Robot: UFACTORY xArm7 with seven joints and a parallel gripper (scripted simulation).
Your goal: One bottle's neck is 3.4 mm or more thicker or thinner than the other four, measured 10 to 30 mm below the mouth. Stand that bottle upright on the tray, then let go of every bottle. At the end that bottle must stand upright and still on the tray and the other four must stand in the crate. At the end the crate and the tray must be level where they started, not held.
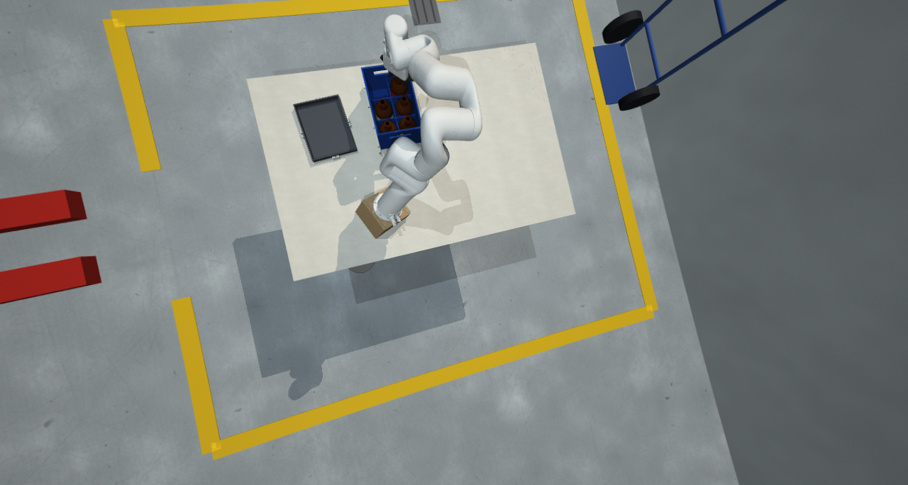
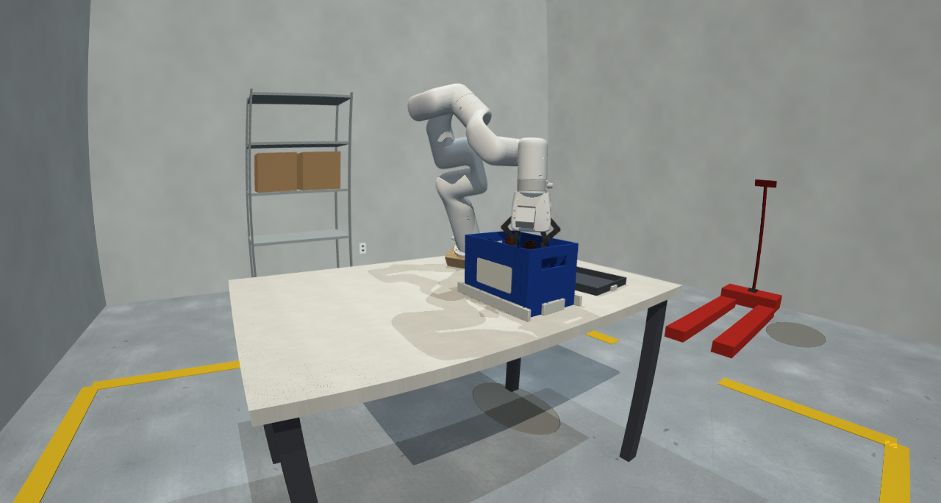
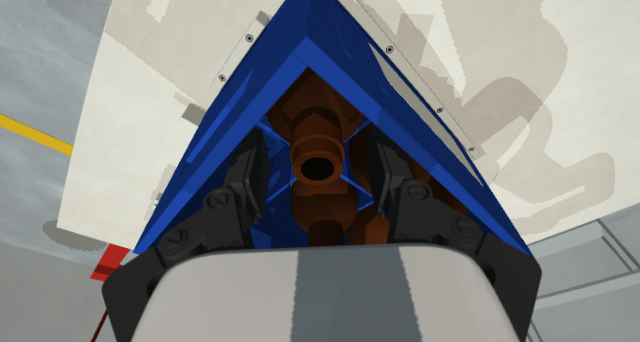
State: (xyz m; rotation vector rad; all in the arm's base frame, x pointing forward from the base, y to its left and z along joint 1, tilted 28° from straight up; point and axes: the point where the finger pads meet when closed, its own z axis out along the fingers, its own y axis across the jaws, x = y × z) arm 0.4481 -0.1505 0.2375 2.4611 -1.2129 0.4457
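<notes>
The blue crate is 80 mm below my hand, 80 mm behind it and 60 mm to the left of it. Also, from my hand: dark grey tray: 350 mm to the left, 150 mm below, 40 mm behind.
</notes>
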